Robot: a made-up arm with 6 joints. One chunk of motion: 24 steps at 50 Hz.
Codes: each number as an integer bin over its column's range. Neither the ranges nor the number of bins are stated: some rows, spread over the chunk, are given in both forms.
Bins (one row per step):
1: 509 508 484 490 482 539
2: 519 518 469 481 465 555
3: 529 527 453 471 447 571
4: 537 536 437 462 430 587
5: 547 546 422 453 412 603
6: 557 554 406 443 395 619
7: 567 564 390 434 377 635
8: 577 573 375 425 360 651
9: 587 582 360 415 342 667
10: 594 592 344 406 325 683
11: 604 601 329 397 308 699
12: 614 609 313 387 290 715
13: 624 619 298 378 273 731
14: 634 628 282 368 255 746
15: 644 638 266 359 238 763
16: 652 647 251 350 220 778
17: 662 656 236 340 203 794
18: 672 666 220 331 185 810
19: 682 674 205 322 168 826
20: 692 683 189 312 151 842
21: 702 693 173 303 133 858
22: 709 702 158 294 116 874
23: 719 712 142 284 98 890
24: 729 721 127 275 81 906
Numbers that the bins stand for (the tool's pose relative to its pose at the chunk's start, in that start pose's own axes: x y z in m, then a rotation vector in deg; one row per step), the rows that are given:
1: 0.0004 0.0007 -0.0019 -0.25 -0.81 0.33
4: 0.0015 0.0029 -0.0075 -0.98 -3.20 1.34
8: 0.0031 0.0059 -0.0150 -1.94 -6.42 2.68
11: 0.0042 0.0081 -0.0205 -2.67 -8.82 3.69
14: 0.0054 0.0103 -0.0261 -3.42 -11.26 4.68
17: 0.0065 0.0125 -0.0317 -4.15 -13.65 5.69
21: 0.0081 0.0155 -0.0392 -5.11 -16.88 7.04
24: 0.0092 0.0177 -0.0447 -5.84 -19.27 8.05
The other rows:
2: 0.0008 0.0015 -0.0037 -0.48 -1.59 0.67
3: 0.0012 0.0022 -0.0056 -0.74 -2.42 1.00
5: 0.0019 0.0037 -0.0093 -1.21 -4.03 1.68
6: 0.0023 0.0044 -0.0112 -1.47 -4.81 2.01
7: 0.0027 0.0052 -0.0132 -1.70 -5.64 2.35
9: 0.0035 0.0066 -0.0168 -2.20 -7.25 3.02
10: 0.0038 0.0074 -0.0187 -2.43 -8.04 3.36
12: 0.0046 0.0088 -0.0224 -2.93 -9.65 4.03
13: 0.0050 0.0096 -0.0242 -3.16 -10.43 4.37
15: 0.0058 0.0111 -0.0280 -3.66 -12.04 5.04
16: 0.0061 0.0118 -0.0298 -3.89 -12.87 5.35
18: 0.0069 0.0133 -0.0336 -4.39 -14.48 6.03
19: 0.0073 0.0140 -0.0354 -4.62 -15.26 6.36
20: 0.0077 0.0147 -0.0373 -4.88 -16.05 6.70
22: 0.0084 0.0162 -0.0410 -5.35 -17.66 7.37
23: 0.0088 0.0170 -0.0429 -5.61 -18.49 7.71

